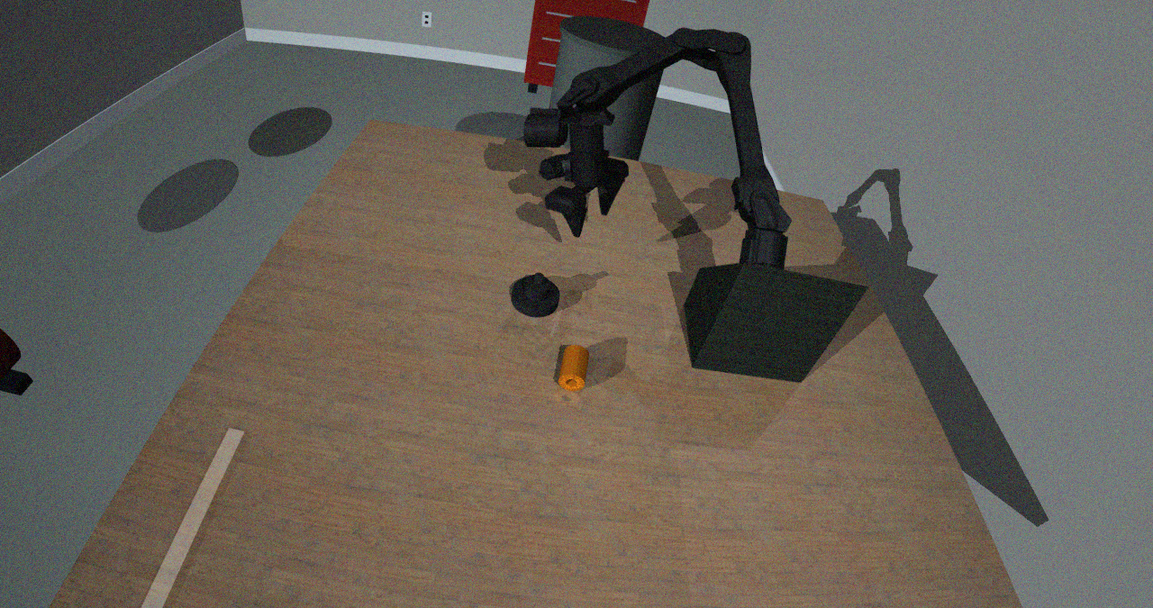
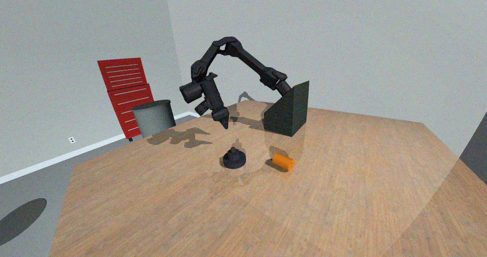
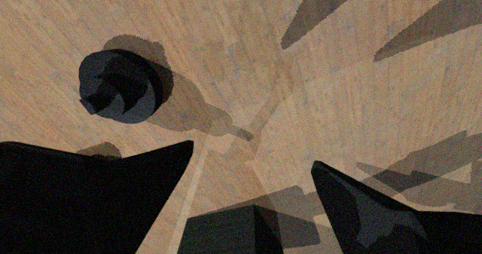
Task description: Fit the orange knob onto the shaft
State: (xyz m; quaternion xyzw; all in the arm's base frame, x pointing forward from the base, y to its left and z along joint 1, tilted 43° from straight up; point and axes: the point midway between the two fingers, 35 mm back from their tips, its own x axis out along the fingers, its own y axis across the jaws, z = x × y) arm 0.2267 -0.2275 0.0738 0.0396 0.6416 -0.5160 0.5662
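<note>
The orange knob lies 5 cm ahead of my gripper tip, 28 cm to the left of it and 7 cm below it. Round my gripper tip: dark round pedestal (10 cm ahead, 11 cm to the left, 6 cm below).
</note>
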